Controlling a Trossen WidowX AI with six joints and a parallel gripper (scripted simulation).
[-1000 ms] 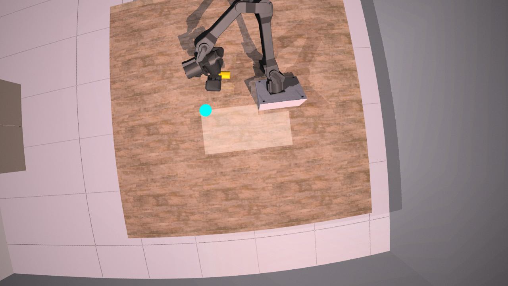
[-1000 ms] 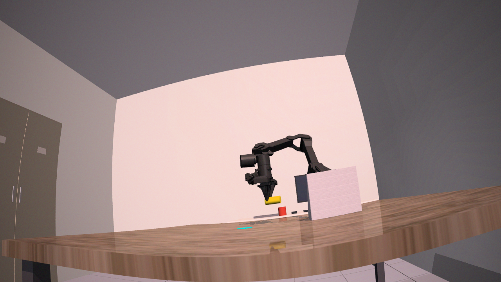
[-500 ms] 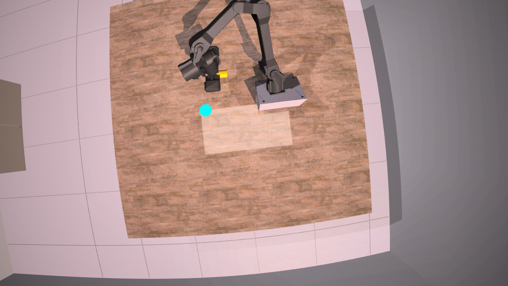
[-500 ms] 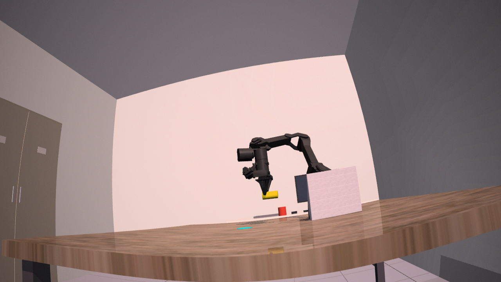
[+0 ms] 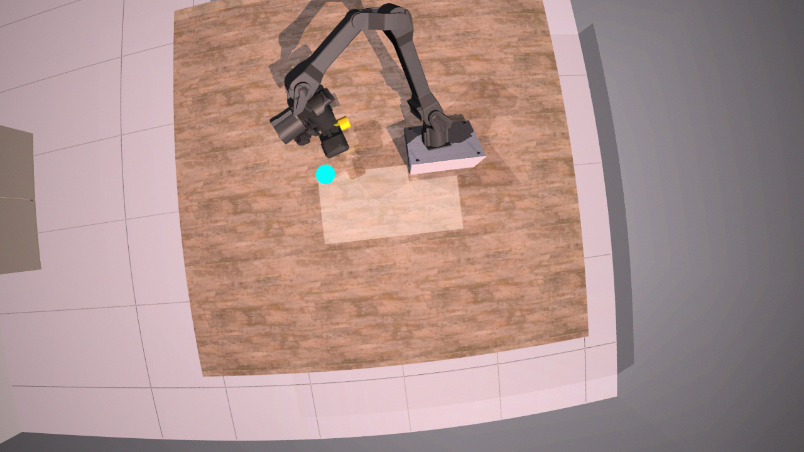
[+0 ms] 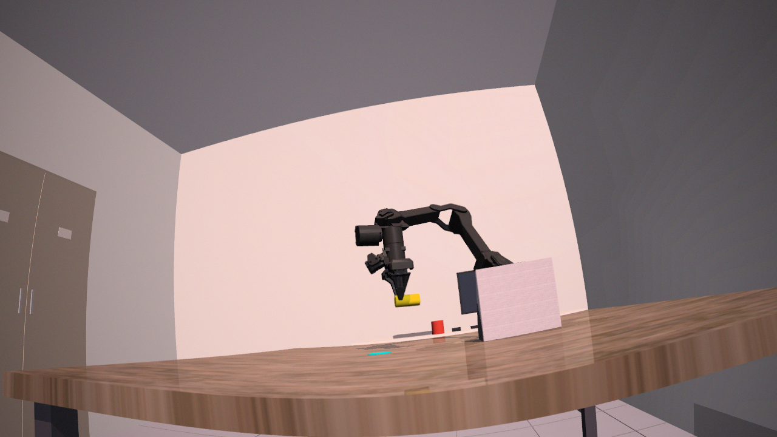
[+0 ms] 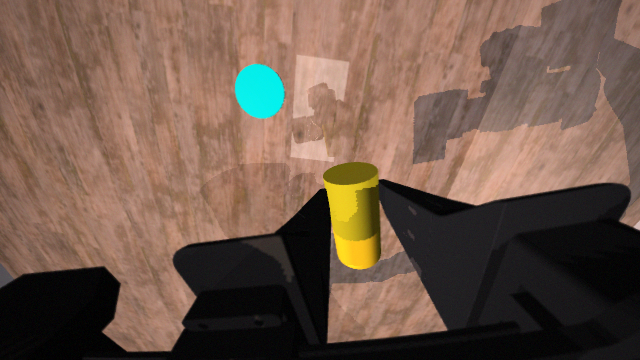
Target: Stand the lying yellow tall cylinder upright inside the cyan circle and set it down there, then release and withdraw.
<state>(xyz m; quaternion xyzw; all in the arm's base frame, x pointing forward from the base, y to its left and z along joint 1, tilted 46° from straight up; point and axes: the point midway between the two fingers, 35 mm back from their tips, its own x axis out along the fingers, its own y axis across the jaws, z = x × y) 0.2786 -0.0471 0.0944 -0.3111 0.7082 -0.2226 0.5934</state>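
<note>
The yellow tall cylinder is 2 cm behind my gripper tip. Round my gripper tip: cyan circle: 14 cm below, 9 cm to the left, 6 cm ahead.
</note>
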